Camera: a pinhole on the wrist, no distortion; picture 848 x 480 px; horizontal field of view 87.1 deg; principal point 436.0 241.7 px. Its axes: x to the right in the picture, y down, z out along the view. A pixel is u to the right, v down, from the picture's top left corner.
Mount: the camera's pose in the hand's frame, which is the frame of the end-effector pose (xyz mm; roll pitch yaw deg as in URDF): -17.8 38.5 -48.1 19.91 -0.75 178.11
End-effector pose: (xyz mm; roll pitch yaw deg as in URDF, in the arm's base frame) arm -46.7 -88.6 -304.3 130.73 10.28 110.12
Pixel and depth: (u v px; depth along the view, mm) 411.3 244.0 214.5
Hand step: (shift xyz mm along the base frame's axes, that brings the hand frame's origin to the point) 178.2 61.1 -16.6
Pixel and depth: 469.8 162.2 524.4
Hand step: 498.5 130.7 -29.8
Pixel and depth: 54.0 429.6 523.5
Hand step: 234.8 479.2 -411.7
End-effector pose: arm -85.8 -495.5 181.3 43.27 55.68 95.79
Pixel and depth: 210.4 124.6 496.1
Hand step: -34.9 543.9 71.4
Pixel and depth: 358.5 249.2 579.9
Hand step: 130.2 496.4 211.6
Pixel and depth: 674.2 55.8 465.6
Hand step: -85.5 267.5 490.5
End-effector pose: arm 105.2 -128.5 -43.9 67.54 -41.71 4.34
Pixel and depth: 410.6 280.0 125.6
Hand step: -64.9 -46.0 64.5
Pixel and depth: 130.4 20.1 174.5
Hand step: -47.7 -15.1 217.1
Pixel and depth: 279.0 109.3 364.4
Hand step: -123.1 -147.0 333.3
